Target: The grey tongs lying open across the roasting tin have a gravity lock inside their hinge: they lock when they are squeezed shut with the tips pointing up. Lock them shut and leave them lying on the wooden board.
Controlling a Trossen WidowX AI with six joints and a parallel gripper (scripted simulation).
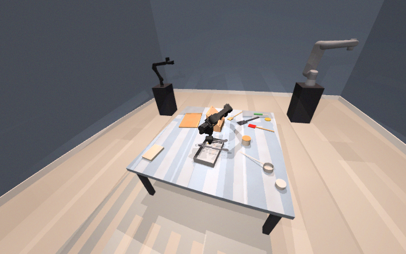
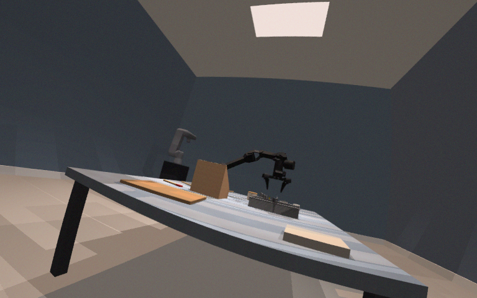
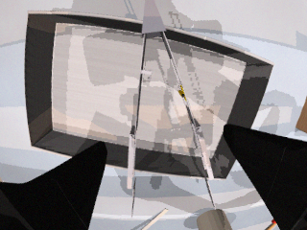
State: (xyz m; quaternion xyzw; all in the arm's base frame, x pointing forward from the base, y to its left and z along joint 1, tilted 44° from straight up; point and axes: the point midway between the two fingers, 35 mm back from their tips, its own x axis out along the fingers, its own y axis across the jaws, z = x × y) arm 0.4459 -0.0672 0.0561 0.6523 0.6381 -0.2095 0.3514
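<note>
The roasting tin is 100 mm below my gripper tip and 20 mm ahead of it. Also, from my gripper tip: wooden board 520 mm behind, 380 mm to the right, 120 mm below; then white disc 550 mm to the left, 250 mm ahead, 110 mm below; then pale slab 540 mm to the right, 130 mm ahead, 110 mm below.
</note>
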